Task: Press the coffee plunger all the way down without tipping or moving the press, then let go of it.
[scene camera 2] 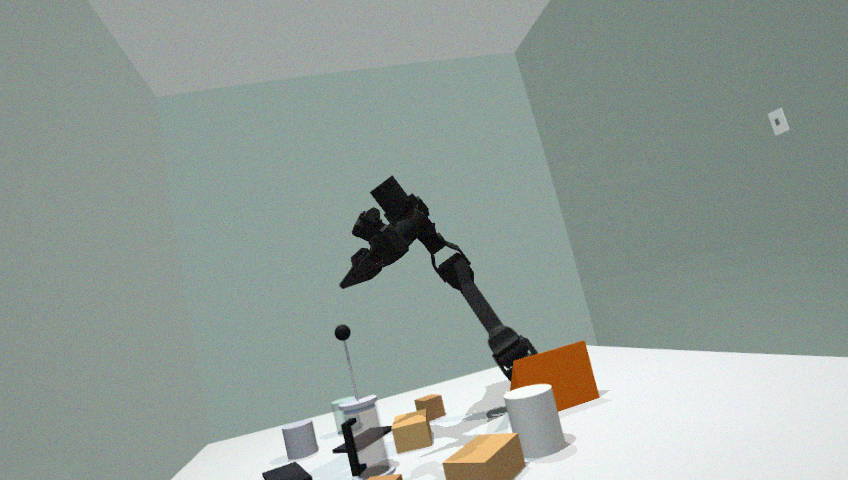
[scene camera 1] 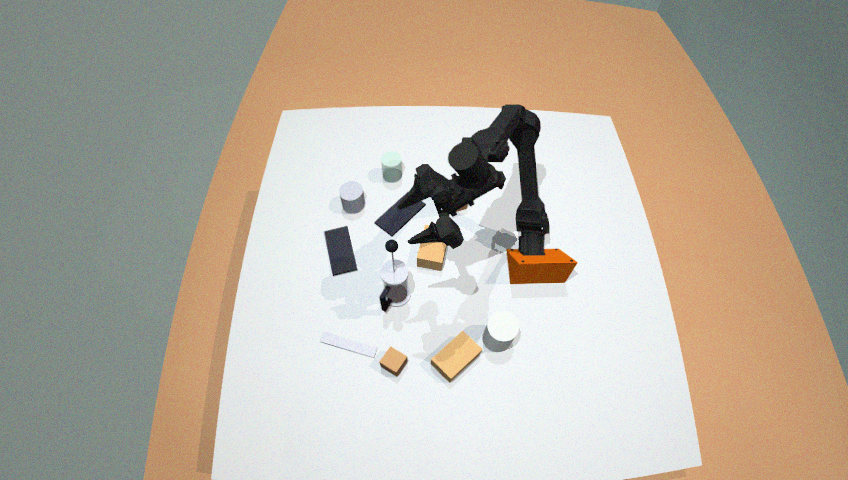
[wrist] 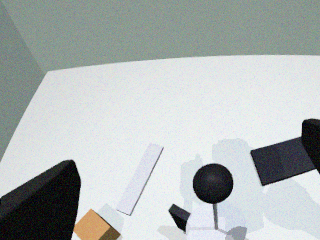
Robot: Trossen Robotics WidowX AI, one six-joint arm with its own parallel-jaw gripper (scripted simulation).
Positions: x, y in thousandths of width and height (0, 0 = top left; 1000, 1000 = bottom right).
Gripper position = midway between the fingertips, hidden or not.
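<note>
Scene camera 1: the gripper (scene camera 1: 476, 468) is open and holds nothing; with it are a coffee press (scene camera 1: 465, 570), a dark flat block (scene camera 1: 403, 534), another dark flat block (scene camera 1: 462, 461) and a white cylinder (scene camera 1: 593, 682). Scene camera 2: the white cylinder (scene camera 2: 628, 857) and the gripper (scene camera 2: 410, 586) are visible, while a white strip is out of frame in scene camera 2. Wrist view: the white strip (wrist: 402, 844) and the gripper (wrist: 605, 635) are visible; the white cylinder is out of frame in the wrist view.
</note>
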